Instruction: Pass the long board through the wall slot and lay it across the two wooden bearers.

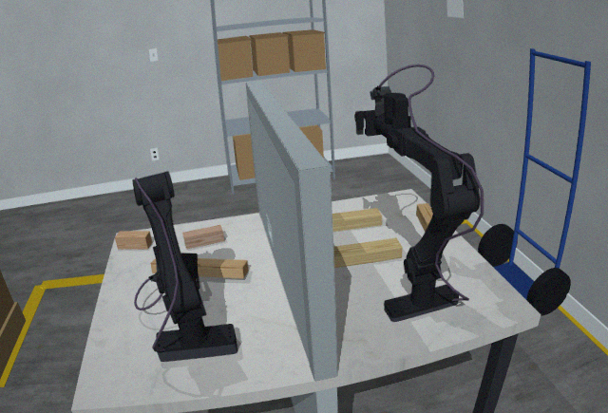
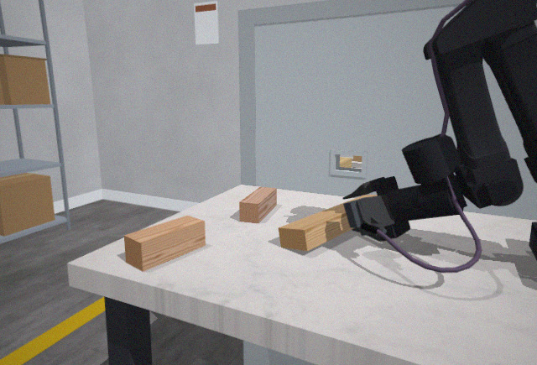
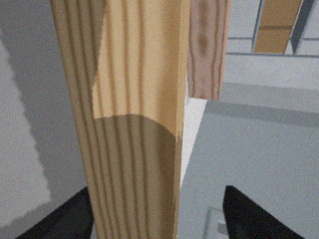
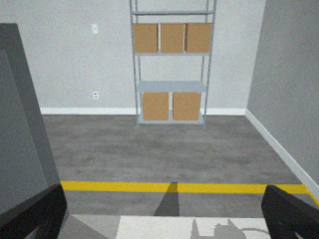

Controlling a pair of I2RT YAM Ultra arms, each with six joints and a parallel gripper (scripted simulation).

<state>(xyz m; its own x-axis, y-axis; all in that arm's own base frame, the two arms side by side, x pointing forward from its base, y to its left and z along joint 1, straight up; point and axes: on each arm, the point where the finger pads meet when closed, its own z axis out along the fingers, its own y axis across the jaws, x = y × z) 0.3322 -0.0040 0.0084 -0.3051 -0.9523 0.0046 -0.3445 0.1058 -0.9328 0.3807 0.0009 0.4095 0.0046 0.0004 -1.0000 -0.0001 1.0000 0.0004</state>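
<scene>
The long board lies 20 mm below my left hand, 20 mm ahead of it and 10 mm to the right of it.
</scene>
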